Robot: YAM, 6 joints.
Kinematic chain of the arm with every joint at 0, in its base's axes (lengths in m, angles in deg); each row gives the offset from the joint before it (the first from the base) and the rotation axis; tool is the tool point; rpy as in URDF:
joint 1: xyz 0 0 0.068 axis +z
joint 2: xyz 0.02 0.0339 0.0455 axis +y
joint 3: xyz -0.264 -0.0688 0 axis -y
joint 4: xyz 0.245 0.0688 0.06 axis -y
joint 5: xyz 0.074 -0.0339 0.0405 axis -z
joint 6: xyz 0.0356 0 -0.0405 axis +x
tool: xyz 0 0 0 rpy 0 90 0
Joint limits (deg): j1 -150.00..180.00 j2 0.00..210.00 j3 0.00..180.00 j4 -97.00..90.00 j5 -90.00..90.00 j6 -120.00..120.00
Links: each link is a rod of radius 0.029 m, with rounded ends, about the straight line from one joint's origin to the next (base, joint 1, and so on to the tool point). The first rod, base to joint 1, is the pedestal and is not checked.
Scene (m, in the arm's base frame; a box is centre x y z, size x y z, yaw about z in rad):
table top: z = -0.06
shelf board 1: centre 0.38 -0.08 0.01 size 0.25 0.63 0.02 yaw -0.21
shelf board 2: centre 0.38 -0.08 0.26 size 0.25 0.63 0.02 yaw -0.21
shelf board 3: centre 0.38 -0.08 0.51 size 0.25 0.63 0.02 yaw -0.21
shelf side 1: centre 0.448 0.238 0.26 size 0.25 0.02 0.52 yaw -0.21
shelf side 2: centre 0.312 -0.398 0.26 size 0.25 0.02 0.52 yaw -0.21
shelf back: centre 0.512 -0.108 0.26 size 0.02 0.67 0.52 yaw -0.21
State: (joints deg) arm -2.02 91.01 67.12 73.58 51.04 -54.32
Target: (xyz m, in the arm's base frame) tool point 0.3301 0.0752 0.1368
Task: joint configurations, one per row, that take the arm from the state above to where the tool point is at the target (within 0.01 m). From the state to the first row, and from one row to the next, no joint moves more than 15 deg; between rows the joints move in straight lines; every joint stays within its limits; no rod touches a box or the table.
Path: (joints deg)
1: 2.09 78.88 57.56 77.59 52.28 -54.32
2: 6.19 66.76 48.00 81.59 53.53 -54.32
3: 10.30 54.63 38.45 85.60 54.77 -54.32
4: 19.77 65.74 28.38 81.56 54.72 -54.32
5: 29.25 76.84 18.32 77.52 54.66 -54.32
6: 38.73 87.95 8.26 73.48 54.61 -54.32
7: 28.13 98.97 22.94 70.12 52.94 -54.32
8: 17.54 110.00 37.61 66.76 51.27 -54.32

